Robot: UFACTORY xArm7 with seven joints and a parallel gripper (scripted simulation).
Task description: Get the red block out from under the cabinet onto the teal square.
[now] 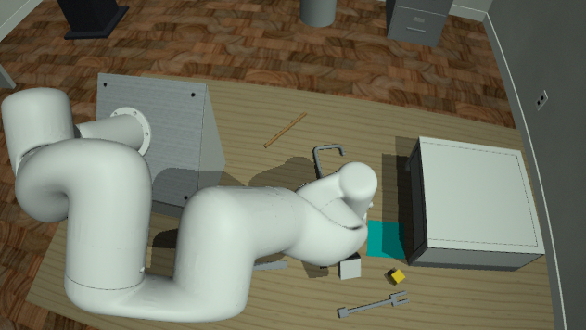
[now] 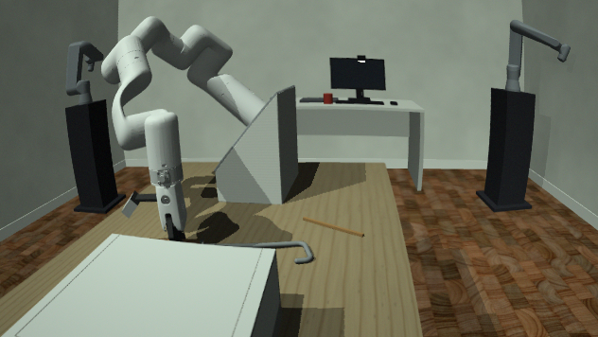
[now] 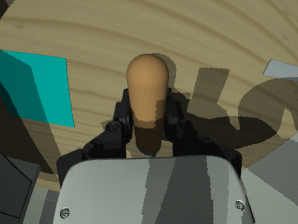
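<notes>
Now: hand 10 mm short of the hook tool, 120 mm to the right of it and 10 mm above it. Round my hand: teal square: 130 mm ahead, 20 mm to the left, 20 mm below; grey fork tool: 100 mm ahead, 150 mm to the right, 20 mm below; yellow block: 150 mm ahead, 80 mm to the right, 10 mm below.
</notes>
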